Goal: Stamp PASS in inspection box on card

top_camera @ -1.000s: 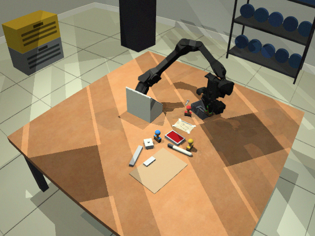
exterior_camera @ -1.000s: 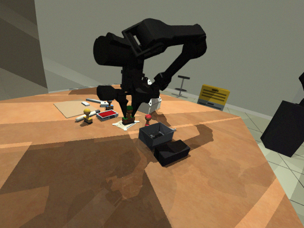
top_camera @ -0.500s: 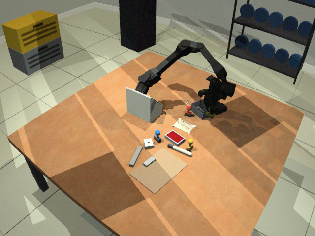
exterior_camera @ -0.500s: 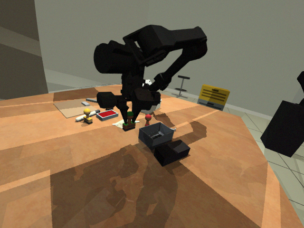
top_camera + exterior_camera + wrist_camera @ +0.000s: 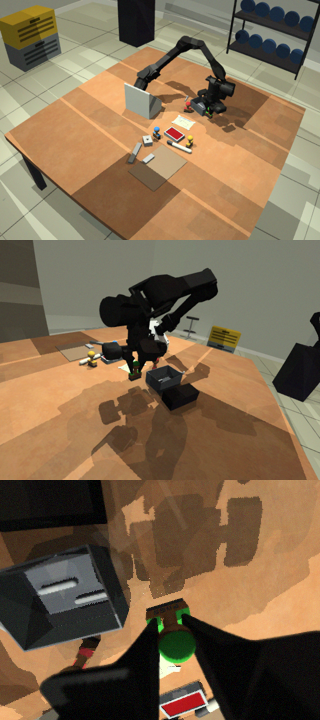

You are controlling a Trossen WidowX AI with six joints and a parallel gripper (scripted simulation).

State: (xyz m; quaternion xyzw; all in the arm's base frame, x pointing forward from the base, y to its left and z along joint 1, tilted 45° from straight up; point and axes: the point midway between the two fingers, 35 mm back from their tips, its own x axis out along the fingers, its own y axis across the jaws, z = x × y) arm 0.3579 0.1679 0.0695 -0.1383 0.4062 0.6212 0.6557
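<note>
My gripper tip is 90 mm past the grey box, 60 mm to the right of it and 40 mm above it. Also, from my gripper tip: red-knobbed stamp (130 mm behind, 30 mm below, 10 mm to the right); then white card (100 mm to the right, 90 mm behind, 60 mm below); then green-knobbed stamp (right at my gripper tip).
</note>
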